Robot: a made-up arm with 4 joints.
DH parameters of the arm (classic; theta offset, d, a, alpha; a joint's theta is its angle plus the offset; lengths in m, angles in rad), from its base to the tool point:
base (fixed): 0 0.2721 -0.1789 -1.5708
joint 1: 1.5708 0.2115 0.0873 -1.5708
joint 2: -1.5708 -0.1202 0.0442 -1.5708
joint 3: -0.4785 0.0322 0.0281 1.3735
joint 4: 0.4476 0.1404 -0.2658 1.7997
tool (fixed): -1.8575 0.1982 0 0
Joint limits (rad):
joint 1: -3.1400..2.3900
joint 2: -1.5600..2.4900
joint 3: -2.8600..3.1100
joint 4: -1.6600..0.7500
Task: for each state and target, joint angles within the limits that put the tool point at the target. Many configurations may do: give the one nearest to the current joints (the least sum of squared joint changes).
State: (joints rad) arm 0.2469 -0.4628 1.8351 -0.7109
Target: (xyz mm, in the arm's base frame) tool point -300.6 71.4 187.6
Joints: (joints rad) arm -0.1076 -0.4896 1.0650 -0.6561
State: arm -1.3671 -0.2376 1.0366 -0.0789
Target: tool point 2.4 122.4 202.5
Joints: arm -2.1831 -0.4810 1.2526 -0.8457
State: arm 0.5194 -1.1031 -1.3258 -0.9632
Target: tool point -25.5 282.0 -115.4
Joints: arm 1.3018 -0.9810 -1.7836 -0.8699
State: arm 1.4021 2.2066 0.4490 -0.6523
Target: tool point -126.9 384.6 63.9
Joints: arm 1.8491 2.1782 -0.0982 -0.8182
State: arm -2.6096 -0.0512 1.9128 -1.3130
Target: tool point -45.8 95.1 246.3
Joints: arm -2.8103 0.1492 1.0803 -0.7560
